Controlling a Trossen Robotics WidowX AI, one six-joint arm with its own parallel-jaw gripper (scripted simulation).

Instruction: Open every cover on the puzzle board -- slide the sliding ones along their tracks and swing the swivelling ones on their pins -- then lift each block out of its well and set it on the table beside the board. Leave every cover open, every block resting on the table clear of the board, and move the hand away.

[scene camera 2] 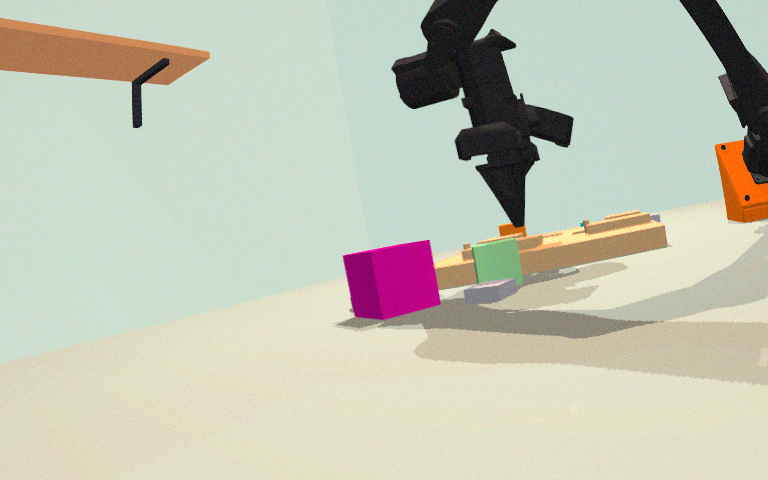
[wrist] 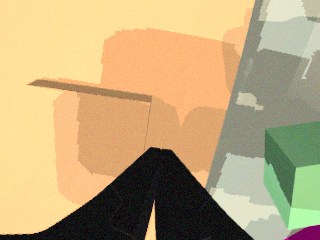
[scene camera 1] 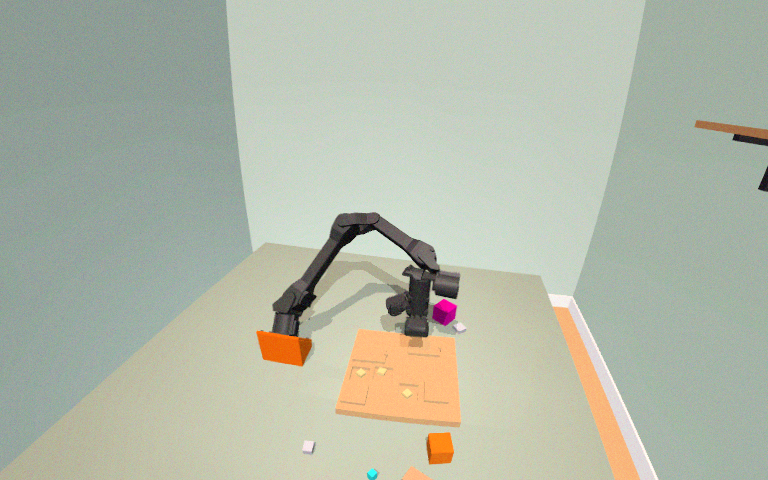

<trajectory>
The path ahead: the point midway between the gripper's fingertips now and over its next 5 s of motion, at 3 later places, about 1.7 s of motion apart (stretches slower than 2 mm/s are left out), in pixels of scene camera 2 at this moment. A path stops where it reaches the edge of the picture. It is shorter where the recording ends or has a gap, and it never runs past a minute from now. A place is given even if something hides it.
My gripper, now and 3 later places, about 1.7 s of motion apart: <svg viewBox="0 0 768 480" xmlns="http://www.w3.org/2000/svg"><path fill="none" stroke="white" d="M519 226L532 244L527 243L505 237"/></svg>
</trajectory>
